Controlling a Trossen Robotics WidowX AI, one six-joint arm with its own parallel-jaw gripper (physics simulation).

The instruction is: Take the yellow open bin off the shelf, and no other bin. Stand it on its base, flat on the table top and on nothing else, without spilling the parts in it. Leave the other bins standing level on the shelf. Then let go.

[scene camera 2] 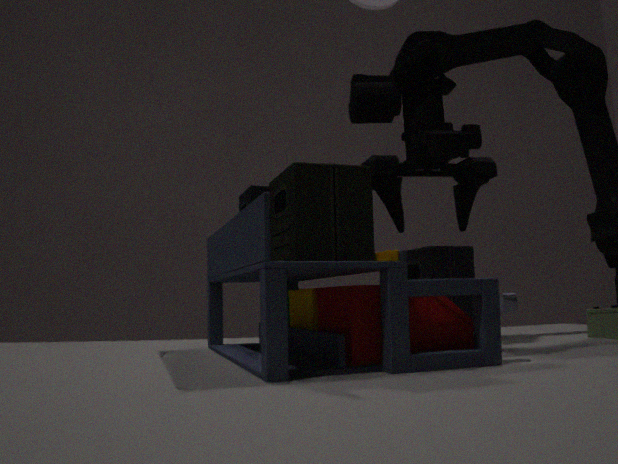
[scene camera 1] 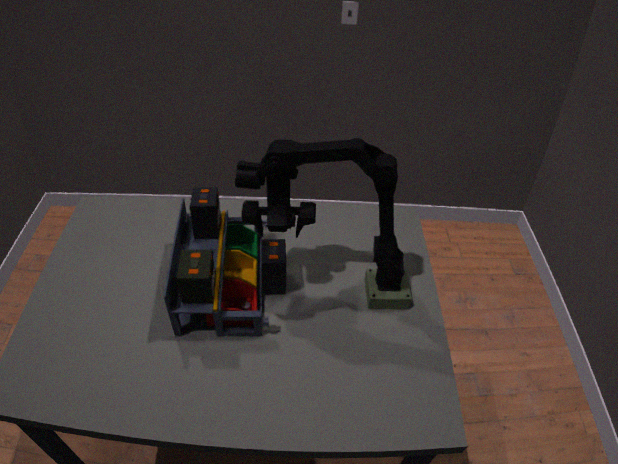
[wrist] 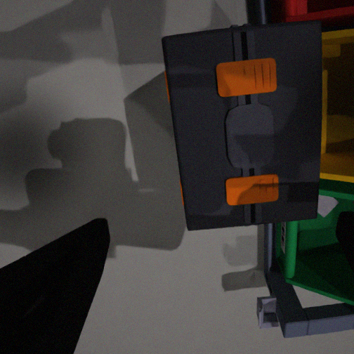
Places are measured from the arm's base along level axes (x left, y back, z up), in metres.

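Pixels of known places: gripper, fingertip midpoint: (scene camera 2: 432, 231) (scene camera 1: 279, 236); arm's base at its link origin: (scene camera 1: 388, 282).
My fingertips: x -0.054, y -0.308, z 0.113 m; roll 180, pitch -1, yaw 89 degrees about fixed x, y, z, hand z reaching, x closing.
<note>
Ahead of a thing's pixels: the offset from my fingertips to its top centre.
The yellow open bin @(dx +0.034, dy -0.130, dz -0.076 m) (scene camera 1: 241, 267) (scene camera 2: 303, 308) (wrist: 341, 162) sits in the lower level of the blue-grey shelf (scene camera 1: 241, 315) (scene camera 2: 274, 325) (wrist: 327, 318), between the red bin @(dx +0.145, dy -0.121, dz -0.076 m) (scene camera 1: 240, 291) (scene camera 2: 350, 310) (wrist: 305, 7) and the green bin @(dx -0.078, dy -0.136, dz -0.076 m) (scene camera 1: 243, 236) (wrist: 317, 257). Its parts are hard to make out in the dim light. A dark case with orange latches @(dx +0.029, dy -0.014, dz -0.025 m) (scene camera 1: 274, 272) (scene camera 2: 440, 260) (wrist: 250, 135) stands in front of it and hides its front in the wrist view. My gripper (scene camera 1: 279, 234) (scene camera 2: 431, 230) (wrist: 223, 226) is open and empty, pointing down, above the case's height and towards the green bin's end.
An olive case @(dx +0.152, dy -0.201, dz +0.040 m) (scene camera 1: 196, 280) (scene camera 2: 320, 215) and a second dark case @(dx -0.079, dy -0.213, dz +0.065 m) (scene camera 1: 205, 217) (scene camera 2: 252, 192) stand on the shelf's top board behind a yellow strip (scene camera 1: 220, 260) (scene camera 2: 387, 256). A small grey bracket (wrist: 267, 312) sticks out at the shelf's front corner. My arm's base (scene camera 1: 390, 301) is at the right.
</note>
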